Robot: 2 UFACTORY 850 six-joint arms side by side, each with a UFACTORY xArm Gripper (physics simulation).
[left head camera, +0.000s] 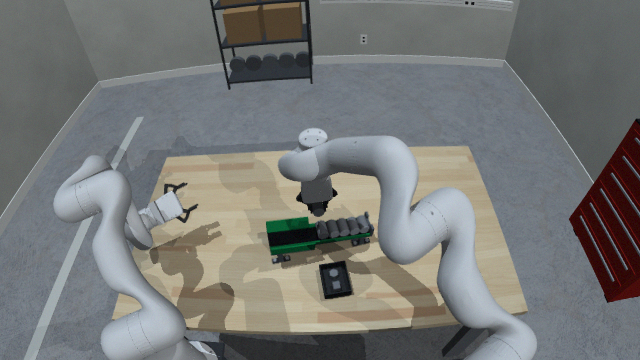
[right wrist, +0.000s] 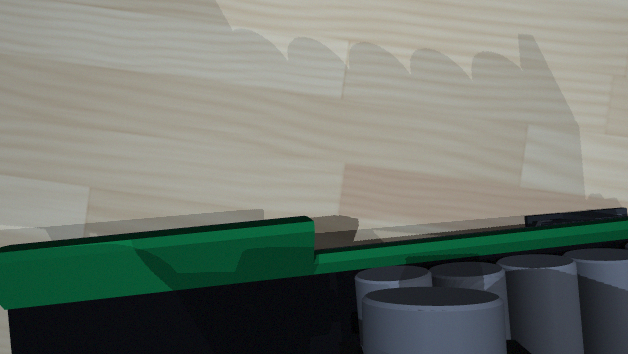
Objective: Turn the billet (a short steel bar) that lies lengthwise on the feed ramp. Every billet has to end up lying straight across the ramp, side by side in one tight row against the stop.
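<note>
The green feed ramp [left head camera: 286, 226] [right wrist: 75, 275] stands mid-table with its dark stop [left head camera: 367, 217] at the right end. Several grey billets [left head camera: 342, 227] [right wrist: 540, 295] lie across it, side by side in a row at the stop end. My right gripper [left head camera: 318, 205] is shut on another billet [left head camera: 318, 212] [right wrist: 434, 325], above the ramp near the row's left end. In the right wrist view this billet points the same way as the row and partly hides its leftmost billets; my right fingers do not show there. My left gripper [left head camera: 191, 195] is open and empty at the table's left side.
A black tray [left head camera: 348, 287] with two small items stands in front of the ramp. My right arm [left head camera: 400, 200] reaches over the table's right part. The wooden table's [left head camera: 240, 175] left edge is beneath my left arm. Behind it is a shelf rack [left head camera: 267, 78].
</note>
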